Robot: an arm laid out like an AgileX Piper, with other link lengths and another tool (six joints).
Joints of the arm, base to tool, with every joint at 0 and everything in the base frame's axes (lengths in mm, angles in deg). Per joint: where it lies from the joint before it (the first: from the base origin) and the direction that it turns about. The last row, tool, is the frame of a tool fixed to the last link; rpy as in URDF.
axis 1: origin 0 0 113.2 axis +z
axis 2: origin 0 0 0 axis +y
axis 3: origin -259.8 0 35.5 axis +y
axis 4: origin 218.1 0 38.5 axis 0.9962 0 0.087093
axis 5: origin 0 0 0 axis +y
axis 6: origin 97.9 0 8.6 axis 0.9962 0 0.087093
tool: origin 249.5 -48 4.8 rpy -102.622 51.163 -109.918
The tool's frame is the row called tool.
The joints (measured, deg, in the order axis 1, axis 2, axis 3, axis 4, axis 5, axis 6), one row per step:
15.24, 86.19, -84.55, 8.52, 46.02, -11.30
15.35, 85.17, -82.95, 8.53, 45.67, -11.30
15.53, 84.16, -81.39, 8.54, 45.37, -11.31
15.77, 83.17, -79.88, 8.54, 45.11, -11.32
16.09, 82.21, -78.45, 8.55, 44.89, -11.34
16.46, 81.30, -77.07, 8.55, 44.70, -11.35
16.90, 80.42, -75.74, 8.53, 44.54, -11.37
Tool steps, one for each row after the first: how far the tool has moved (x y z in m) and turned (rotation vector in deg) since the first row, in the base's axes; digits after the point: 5 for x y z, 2 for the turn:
-0.00535, -0.00067, -0.00296, -0.05, 0.23, 0.06
-0.01091, -0.00079, -0.00597, -0.11, 0.47, 0.20
-0.01658, -0.00048, -0.00898, -0.19, 0.72, 0.41
-0.02228, 0.00051, -0.01183, -0.26, 0.96, 0.71
-0.02800, 0.00184, -0.01488, -0.35, 1.23, 1.06
-0.03378, 0.00358, -0.01793, -0.47, 1.50, 1.49

